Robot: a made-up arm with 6 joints. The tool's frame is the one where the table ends. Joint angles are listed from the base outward.
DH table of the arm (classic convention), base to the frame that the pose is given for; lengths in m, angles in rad. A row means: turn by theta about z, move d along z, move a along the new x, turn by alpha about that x. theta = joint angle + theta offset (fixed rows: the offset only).
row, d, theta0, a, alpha
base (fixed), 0, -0.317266, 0.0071, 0
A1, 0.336, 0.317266, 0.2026, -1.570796
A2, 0, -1.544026, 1.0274, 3.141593
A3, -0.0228, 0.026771, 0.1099, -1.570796
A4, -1.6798, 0, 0.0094, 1.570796
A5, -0.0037, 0, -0.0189, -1.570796
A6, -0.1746, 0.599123, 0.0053, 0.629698
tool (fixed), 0.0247, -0.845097, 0, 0
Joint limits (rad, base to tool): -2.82..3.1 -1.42..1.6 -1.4..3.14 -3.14..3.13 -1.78..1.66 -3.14..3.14
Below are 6 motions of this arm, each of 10 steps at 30 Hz.
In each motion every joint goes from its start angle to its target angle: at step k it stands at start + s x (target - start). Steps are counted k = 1, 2, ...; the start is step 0. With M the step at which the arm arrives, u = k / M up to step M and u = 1 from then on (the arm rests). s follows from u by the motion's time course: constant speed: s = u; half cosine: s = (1 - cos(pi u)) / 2; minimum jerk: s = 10 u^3 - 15 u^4 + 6 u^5.
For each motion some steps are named. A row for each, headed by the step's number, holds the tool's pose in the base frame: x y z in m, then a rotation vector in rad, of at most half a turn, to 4 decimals.
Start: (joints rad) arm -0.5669 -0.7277 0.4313 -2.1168 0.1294 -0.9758
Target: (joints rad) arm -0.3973 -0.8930 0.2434 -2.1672 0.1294 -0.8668
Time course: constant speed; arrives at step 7
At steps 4, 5, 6, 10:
4: 0.1402 -0.0478 2.7663 -2.4993 0.6033 -0.1302
5: 0.1312 -0.0398 2.7466 -2.5069 0.5844 -0.1164
6: 0.1222 -0.0325 2.7264 -2.5145 0.5654 -0.1027
10: 0.1134 -0.0257 2.7058 -2.5222 0.5463 -0.0890

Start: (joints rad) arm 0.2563 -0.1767 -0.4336 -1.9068 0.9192 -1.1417
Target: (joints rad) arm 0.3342 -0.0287 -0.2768 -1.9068 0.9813 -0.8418
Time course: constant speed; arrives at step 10
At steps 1, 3, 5, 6, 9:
1: 1.7774 0.3867 0.9582 -1.6746 1.2257 1.6788
3: 1.7992 0.4205 0.9648 -1.7023 1.2715 1.7183
5: 1.8203 0.4551 0.9705 -1.7296 1.3179 1.7574
6: 1.8307 0.4726 0.9730 -1.7432 1.3414 1.7769
9: 1.8608 0.5265 0.9794 -1.7831 1.4127 1.8347

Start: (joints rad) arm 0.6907 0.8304 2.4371 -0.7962 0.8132 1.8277
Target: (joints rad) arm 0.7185 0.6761 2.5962 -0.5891 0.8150 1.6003
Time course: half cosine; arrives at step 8
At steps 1, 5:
1: 0.5645 0.4022 2.7970 0.1523 -2.6982 -0.5934
5: 0.2184 0.1361 2.7718 0.2406 -2.9168 -0.7958

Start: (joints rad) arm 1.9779 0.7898 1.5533 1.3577 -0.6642 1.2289
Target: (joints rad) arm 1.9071 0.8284 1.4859 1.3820 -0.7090 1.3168
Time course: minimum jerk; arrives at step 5
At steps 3, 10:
3: -0.7384 2.1771 2.2236 -1.2351 -1.6904 1.6538
10: -0.7028 2.2381 2.1677 -1.3219 -1.6376 1.6598

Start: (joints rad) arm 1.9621 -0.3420 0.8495 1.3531 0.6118 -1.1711
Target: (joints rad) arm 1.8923 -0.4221 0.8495 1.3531 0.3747 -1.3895
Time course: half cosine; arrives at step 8
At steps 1, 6, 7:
1: -0.2428 0.3510 3.0551 -1.9379 1.1505 -1.4786
6: -0.1397 0.2162 3.0725 -2.2042 1.1129 -1.4211
7: -0.1271 0.1973 3.0735 -2.2398 1.1063 -1.4071

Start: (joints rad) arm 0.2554 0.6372 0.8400 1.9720 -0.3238 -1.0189
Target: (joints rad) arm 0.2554 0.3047 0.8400 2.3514 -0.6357 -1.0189
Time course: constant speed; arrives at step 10
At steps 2, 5, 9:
2: 2.4244 0.5963 1.8143 -0.4980 -1.2927 0.4864
5: 2.2608 0.5482 2.0439 -0.6534 -1.4041 0.3863
9: 2.0052 0.4791 2.3201 -0.8527 -1.5523 0.2240

